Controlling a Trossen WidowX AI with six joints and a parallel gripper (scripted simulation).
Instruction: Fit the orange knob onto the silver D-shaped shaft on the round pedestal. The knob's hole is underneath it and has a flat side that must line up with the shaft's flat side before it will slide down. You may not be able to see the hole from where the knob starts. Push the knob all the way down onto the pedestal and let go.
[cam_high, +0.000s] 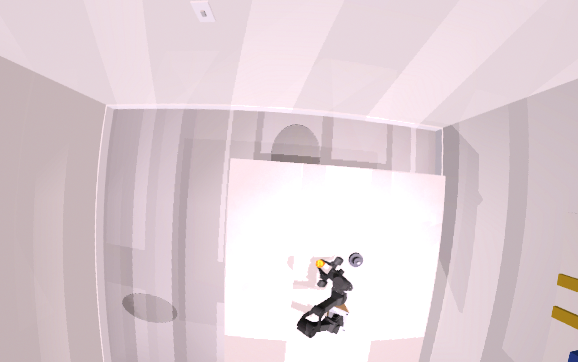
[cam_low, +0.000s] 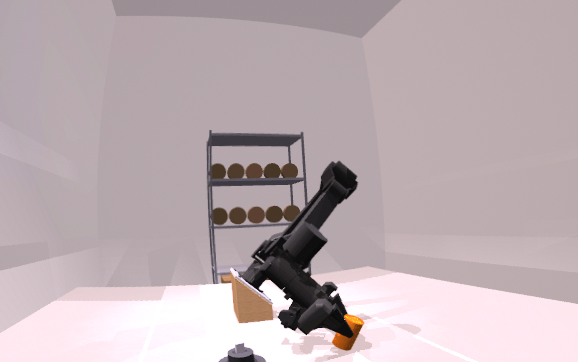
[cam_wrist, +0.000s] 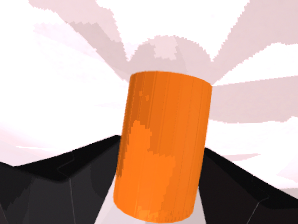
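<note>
My gripper tip is 1 cm below the orange knob. Round my gripper tip: silver shaft 1 cm behind, 21 cm to the right, 1 cm below.
</note>
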